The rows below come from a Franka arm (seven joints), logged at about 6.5 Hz.
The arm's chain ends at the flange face. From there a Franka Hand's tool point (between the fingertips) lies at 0.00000 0.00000 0.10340 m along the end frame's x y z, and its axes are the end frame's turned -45 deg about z.
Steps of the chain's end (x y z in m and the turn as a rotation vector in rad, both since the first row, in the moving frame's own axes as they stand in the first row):
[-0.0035 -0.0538 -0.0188 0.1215 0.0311 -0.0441]
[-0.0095 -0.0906 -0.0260 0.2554 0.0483 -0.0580]
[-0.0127 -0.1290 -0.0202 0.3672 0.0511 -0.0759]
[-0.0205 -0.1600 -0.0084 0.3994 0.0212 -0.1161]
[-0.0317 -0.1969 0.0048 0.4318 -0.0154 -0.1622]
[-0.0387 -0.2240 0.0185 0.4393 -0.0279 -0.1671]
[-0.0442 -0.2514 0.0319 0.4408 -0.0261 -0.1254]
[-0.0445 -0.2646 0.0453 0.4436 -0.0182 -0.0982]
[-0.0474 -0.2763 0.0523 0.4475 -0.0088 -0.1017]
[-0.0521 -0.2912 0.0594 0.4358 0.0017 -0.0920]
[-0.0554 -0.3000 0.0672 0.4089 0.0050 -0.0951]
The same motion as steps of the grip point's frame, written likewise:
[0.0465 -0.0474 -0.0196 0.0639 0.1079 -0.0441]
[0.0789 -0.0864 -0.0295 0.1464 0.2147 -0.0580]
[0.1112 -0.1239 -0.0272 0.2235 0.2958 -0.0759]
[0.1269 -0.1563 -0.0166 0.2674 0.2974 -0.1161]
[0.1436 -0.1956 -0.0047 0.3162 0.2944 -0.1622]
[0.1572 -0.2211 0.0087 0.3304 0.2909 -0.1671]
[0.1737 -0.2438 0.0220 0.3301 0.2932 -0.1254]
[0.1840 -0.2527 0.0353 0.3265 0.3008 -0.0982]
[0.1912 -0.2627 0.0421 0.3227 0.3102 -0.1017]
[0.1986 -0.2749 0.0497 0.3070 0.3094 -0.0920]
[0.2010 -0.2814 0.0587 0.2856 0.2927 -0.0951]

